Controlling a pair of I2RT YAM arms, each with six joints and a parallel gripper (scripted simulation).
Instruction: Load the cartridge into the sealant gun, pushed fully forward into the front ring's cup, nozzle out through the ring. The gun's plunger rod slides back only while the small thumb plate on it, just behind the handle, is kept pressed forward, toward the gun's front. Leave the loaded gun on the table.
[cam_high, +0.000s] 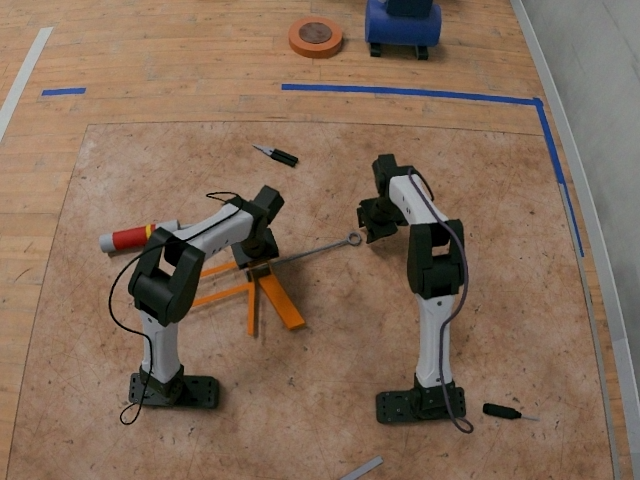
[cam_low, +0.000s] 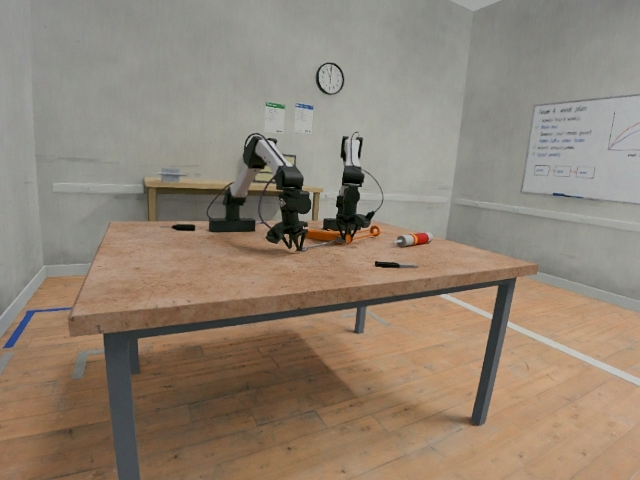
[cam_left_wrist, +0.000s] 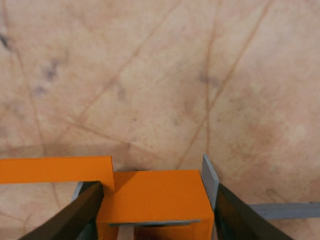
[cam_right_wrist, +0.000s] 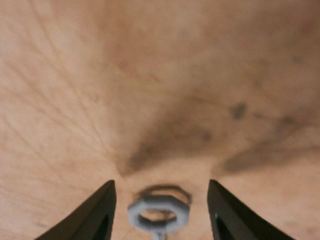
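My left gripper is now 3 cm to the left of the thumb plate and 1 cm above it. Also, from my left hand: plunger rod (11 cm to the right, 3 cm ahead, 2 cm below); then cartridge (30 cm to the left, 5 cm ahead, 1 cm below); then orange sealant gun (5 cm behind, 3 cm to the right, 1 cm below).
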